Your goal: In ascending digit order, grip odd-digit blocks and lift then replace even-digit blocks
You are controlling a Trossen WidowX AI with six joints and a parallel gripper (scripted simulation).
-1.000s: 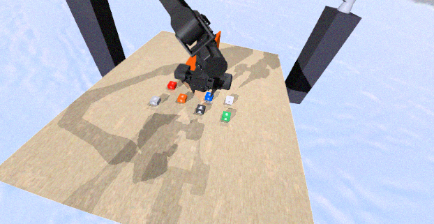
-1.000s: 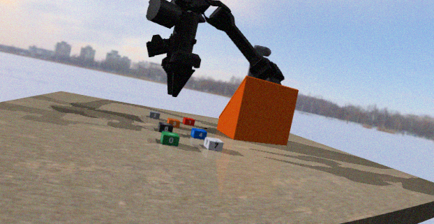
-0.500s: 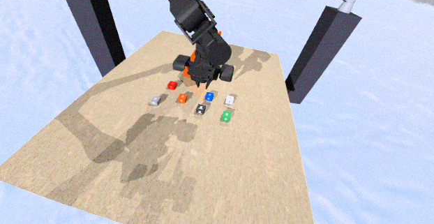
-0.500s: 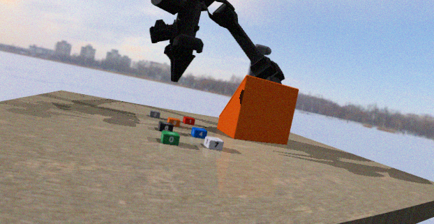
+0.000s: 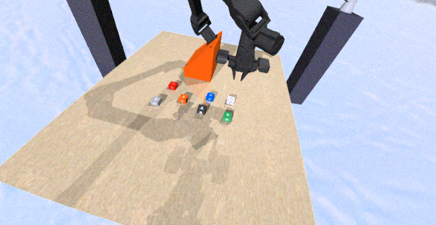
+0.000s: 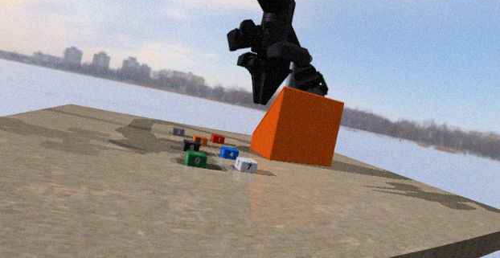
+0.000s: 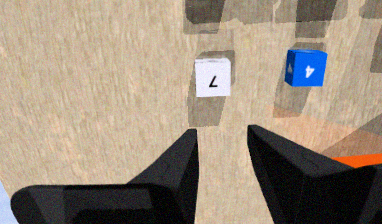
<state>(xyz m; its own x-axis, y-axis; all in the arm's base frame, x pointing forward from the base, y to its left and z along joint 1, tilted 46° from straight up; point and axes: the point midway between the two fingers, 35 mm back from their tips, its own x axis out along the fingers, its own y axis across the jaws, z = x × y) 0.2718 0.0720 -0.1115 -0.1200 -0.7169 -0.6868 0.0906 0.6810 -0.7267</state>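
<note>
The white block lies 120 mm below my gripper tip. The rest, counted from my gripper tip: black block 80 mm ahead, 120 mm to the right, 120 mm below; blue block 10 mm behind, 100 mm to the right, 120 mm below; green block 90 mm ahead, 20 mm to the right, 120 mm below.
</note>
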